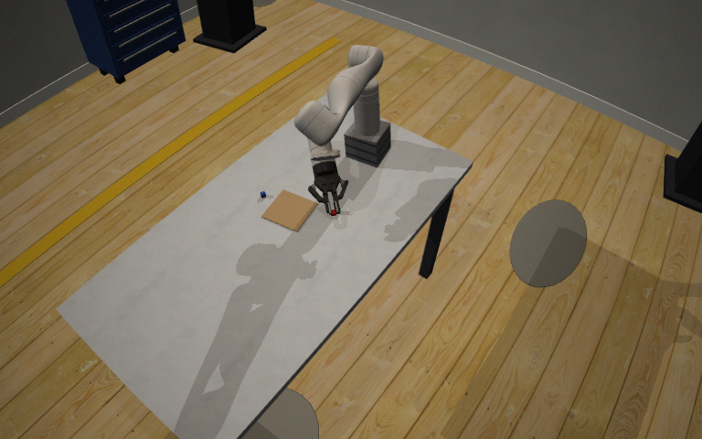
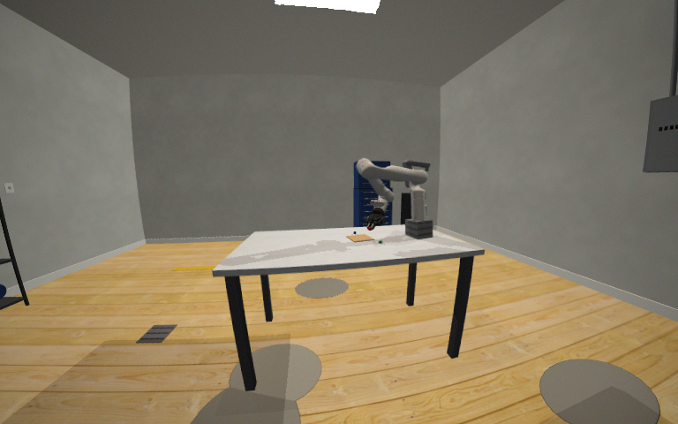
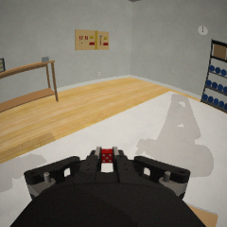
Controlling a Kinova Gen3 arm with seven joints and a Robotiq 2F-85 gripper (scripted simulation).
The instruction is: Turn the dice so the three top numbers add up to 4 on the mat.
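Right now my hand is 80 mm past the green die, 20 mm to the left of it and 110 mm above it. Also, from my hand: blue die 20 mm behind, 290 mm to the right, 110 mm below; then tan mat 10 mm behind, 170 mm to the right, 110 mm below; then red die 10 mm ahead, 10 mm to the left, 10 mm below.
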